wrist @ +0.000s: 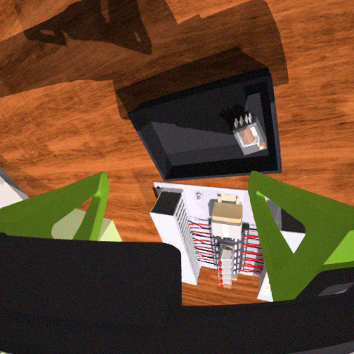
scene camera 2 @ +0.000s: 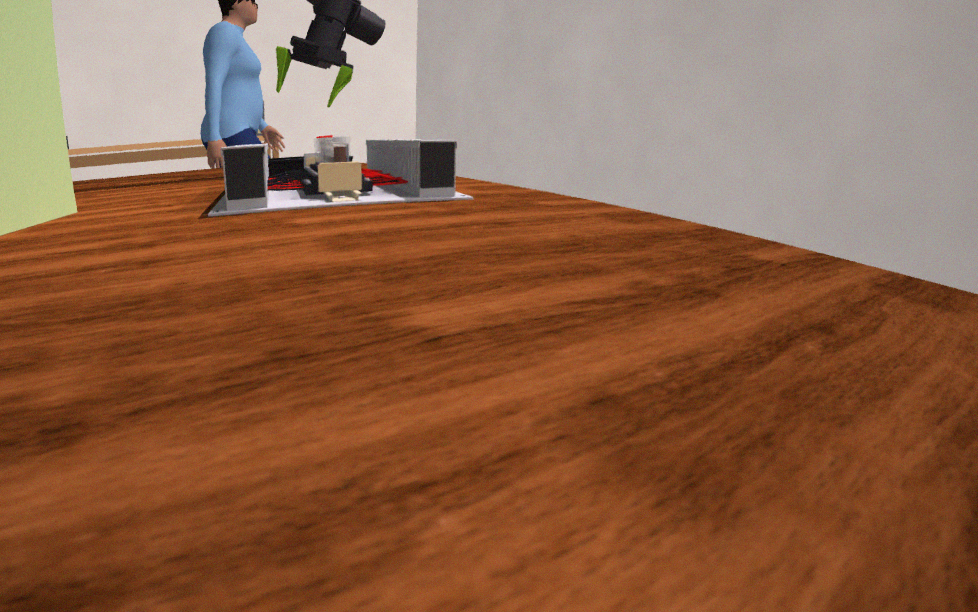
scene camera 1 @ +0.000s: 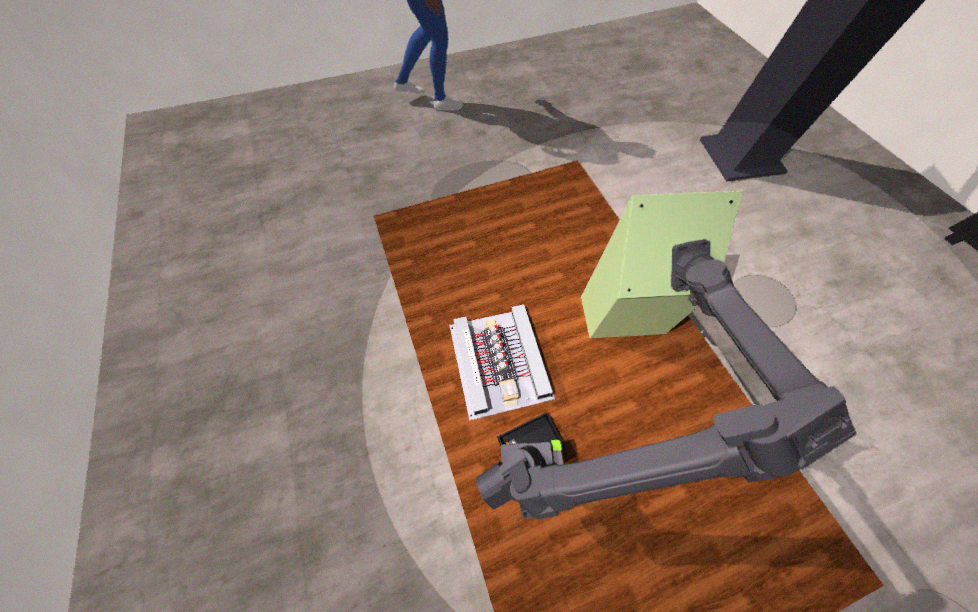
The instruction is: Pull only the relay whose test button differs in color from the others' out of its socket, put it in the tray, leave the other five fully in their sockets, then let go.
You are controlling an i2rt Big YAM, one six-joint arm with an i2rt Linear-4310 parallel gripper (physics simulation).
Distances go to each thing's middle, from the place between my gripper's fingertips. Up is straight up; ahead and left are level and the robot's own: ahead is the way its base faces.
Labels:
Now: hand 300 mm to the left of the white panel (scene camera 1: 493,396), 140 mm above it and 30 mm short of it.

